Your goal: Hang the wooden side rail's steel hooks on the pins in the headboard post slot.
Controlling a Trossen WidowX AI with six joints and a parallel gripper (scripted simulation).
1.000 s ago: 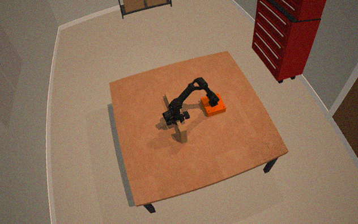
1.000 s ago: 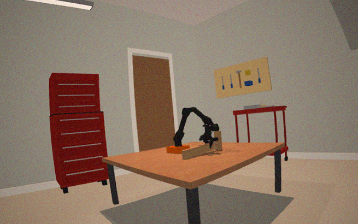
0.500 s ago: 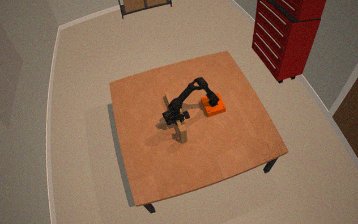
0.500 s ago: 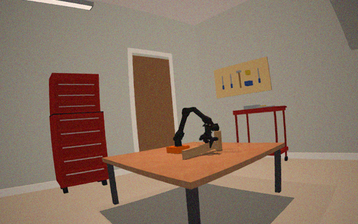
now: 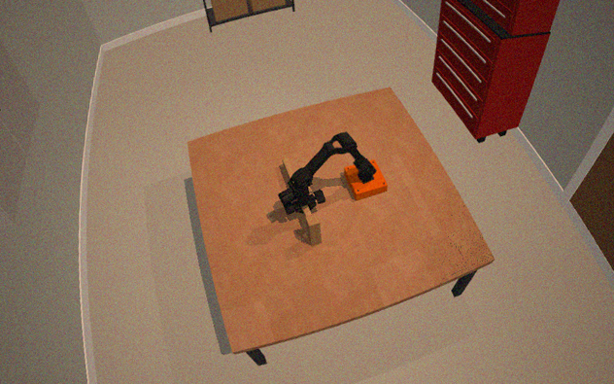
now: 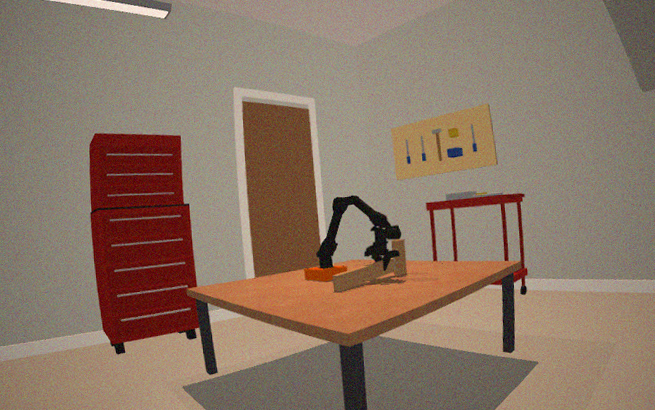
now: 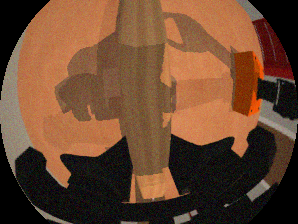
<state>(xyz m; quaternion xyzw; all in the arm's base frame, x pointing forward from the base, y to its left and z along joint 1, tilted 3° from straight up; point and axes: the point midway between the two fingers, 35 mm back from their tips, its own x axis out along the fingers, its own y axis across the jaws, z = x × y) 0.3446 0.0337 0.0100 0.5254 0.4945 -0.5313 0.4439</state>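
My gripper tip is now 2 cm short of the headboard post, 13 cm to the right of it and 4 cm below it.
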